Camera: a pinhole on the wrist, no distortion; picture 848 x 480 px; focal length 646.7 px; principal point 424.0 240.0 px. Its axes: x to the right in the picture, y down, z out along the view. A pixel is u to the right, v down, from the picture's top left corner.
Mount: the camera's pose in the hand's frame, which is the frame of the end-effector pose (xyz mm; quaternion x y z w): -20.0 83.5 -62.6 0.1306 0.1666 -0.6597 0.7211
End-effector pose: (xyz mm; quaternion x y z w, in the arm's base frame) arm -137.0 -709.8 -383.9 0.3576 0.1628 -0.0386 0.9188
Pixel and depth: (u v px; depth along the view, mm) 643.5 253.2 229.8
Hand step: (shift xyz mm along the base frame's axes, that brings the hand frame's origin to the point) 21.6 -136.0 25.0
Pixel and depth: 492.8 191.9 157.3
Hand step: 2.1 -48.3 59.6
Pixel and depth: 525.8 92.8 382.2
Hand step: -25.8 -280.1 119.6
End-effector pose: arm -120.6 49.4 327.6 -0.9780 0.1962 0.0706 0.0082
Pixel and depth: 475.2 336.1 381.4
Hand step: 58.7 74.0 -277.9
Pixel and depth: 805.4 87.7 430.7
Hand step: 30.8 344.8 -219.2
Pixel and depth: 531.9 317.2 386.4
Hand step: 66.2 108.1 -268.0
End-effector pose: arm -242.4 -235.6 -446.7 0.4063 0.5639 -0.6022 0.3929
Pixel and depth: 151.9 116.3 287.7
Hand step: 77.4 -253.5 42.9
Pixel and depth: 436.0 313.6 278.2
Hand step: -49.3 -185.9 -10.9
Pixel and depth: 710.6 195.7 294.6
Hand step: -149.7 -143.3 71.4
